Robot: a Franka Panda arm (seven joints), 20 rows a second.
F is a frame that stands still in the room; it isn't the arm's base.
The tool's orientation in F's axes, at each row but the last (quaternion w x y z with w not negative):
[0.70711, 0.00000, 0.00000, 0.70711]
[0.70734, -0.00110, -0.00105, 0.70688]
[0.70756, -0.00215, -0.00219, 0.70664]
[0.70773, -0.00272, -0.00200, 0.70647]
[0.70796, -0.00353, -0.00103, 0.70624]
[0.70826, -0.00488, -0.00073, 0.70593]
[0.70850, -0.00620, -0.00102, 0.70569]
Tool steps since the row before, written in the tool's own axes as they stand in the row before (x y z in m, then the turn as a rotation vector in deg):
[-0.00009, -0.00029, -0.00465, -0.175, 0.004, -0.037]
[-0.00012, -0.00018, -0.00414, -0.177, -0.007, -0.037]
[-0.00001, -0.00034, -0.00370, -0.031, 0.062, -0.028]
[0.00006, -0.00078, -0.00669, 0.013, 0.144, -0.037]
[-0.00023, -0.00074, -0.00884, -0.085, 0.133, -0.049]
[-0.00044, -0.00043, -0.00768, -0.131, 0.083, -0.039]
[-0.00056, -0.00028, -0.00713, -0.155, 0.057, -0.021]
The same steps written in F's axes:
[0.00029, -0.00009, -0.00465, -0.004, -0.175, -0.037]
[0.00019, -0.00012, -0.00414, 0.007, -0.177, -0.037]
[0.00036, -0.00001, -0.00370, -0.062, -0.031, -0.028]
[0.00082, 0.00005, -0.00668, -0.144, 0.013, -0.038]
[0.00080, -0.00026, -0.00883, -0.133, -0.085, -0.050]
[0.00049, -0.00049, -0.00767, -0.083, -0.131, -0.039]
[0.00035, -0.00061, -0.00712, -0.057, -0.155, -0.020]

